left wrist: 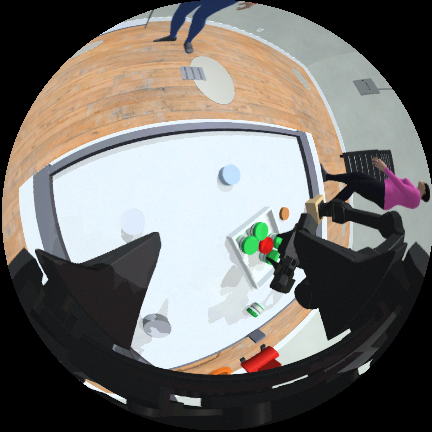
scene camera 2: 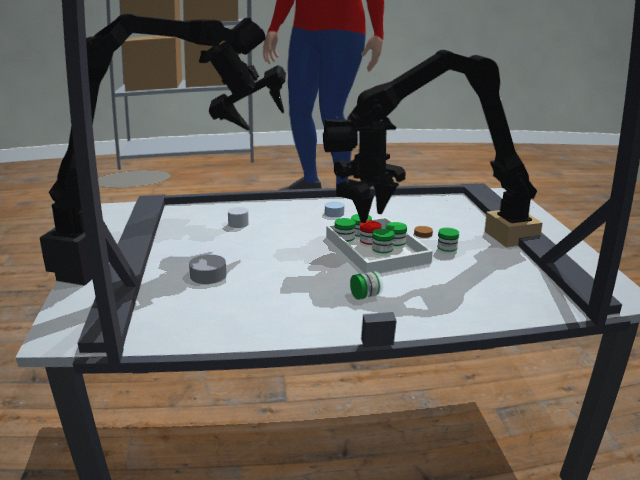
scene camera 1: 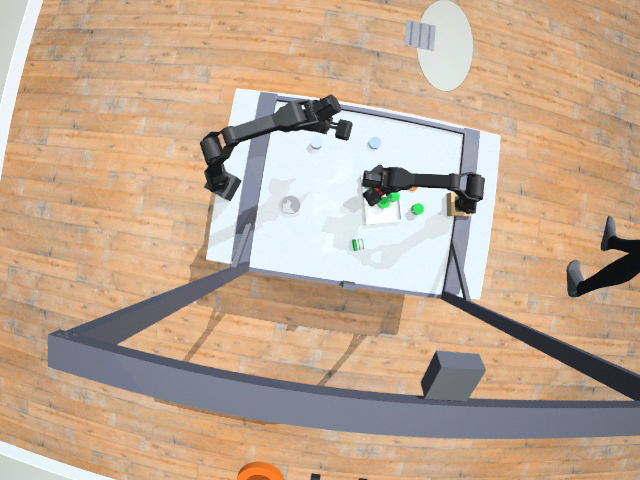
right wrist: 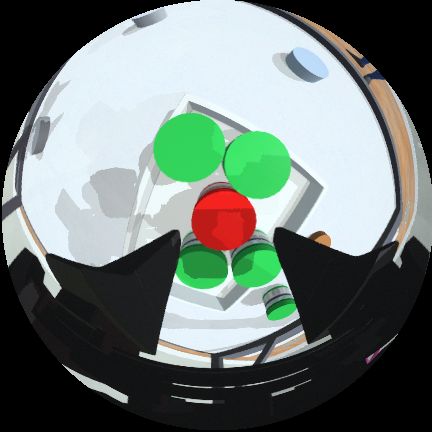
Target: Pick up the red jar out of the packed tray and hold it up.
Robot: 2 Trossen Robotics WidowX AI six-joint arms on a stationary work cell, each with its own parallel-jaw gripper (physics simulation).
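Frame: origin at the left arm's base, x ahead, y left, z up, level; metres.
Where they show: left gripper, between the fingertips: (left wrist: 229,238) (scene camera 2: 266,121) (scene camera 1: 336,130); right gripper, between the fingertips: (left wrist: 271,246) (scene camera 2: 371,218) (right wrist: 227,235); left arm's base, origin of its link: (scene camera 2: 71,230) (scene camera 1: 220,182); right arm's base, origin of its link: (left wrist: 320,208) (scene camera 2: 514,217) (scene camera 1: 462,203).
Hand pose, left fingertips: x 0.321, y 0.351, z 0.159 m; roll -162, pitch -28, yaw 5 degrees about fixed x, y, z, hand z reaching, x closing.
Note:
Each offset is from my left fingertips to the top centre of the thing.
The red-lidded jar @(0.064 m right, 0.256 m ahead, 0.207 m down) (scene camera 1: 377,189) (scene camera 2: 370,234) (left wrist: 266,245) (right wrist: 224,220) stands upright in the pale tray @(0.086 m right, 0.276 m ahead, 0.227 m down) (scene camera 1: 382,223) (scene camera 2: 398,261) (right wrist: 302,207). Several green-lidded jars surround it closely, including one @(0.102 m right, 0.289 m ahead, 0.207 m down) (scene camera 2: 383,241) @(0.061 m right, 0.198 m ahead, 0.207 m down) (right wrist: 190,147) and another (scene camera 2: 344,230) (right wrist: 257,165). My right gripper (scene camera 2: 372,214) (right wrist: 227,235) points down, partly open and empty, with its fingertips close above the lids. The red lid shows centrally between and slightly beyond the fingertips in the right wrist view. In scene camera 1, my right arm partly hides the jars. My left gripper (scene camera 2: 265,120) (left wrist: 229,238) is wide open and empty, high above the table's back part.
A green-lidded jar @(0.052 m right, 0.430 m ahead, 0.211 m down) (scene camera 1: 417,208) (scene camera 2: 448,240) stands right of the tray; another @(0.301 m right, 0.283 m ahead, 0.208 m down) (scene camera 1: 357,244) (scene camera 2: 364,285) lies in front. An orange disc @(0.028 m left, 0.371 m ahead, 0.243 m down) (scene camera 2: 423,231) and a light-blue cylinder @(0.108 m left, 0.141 m ahead, 0.231 m down) (scene camera 1: 374,142) (scene camera 2: 334,209) are near the tray. Grey cylinders @(0.014 m right, 0.071 m back, 0.220 m down) (scene camera 2: 238,217) @(0.292 m right, 0.038 m back, 0.225 m down) (scene camera 2: 207,269) stand on the left.

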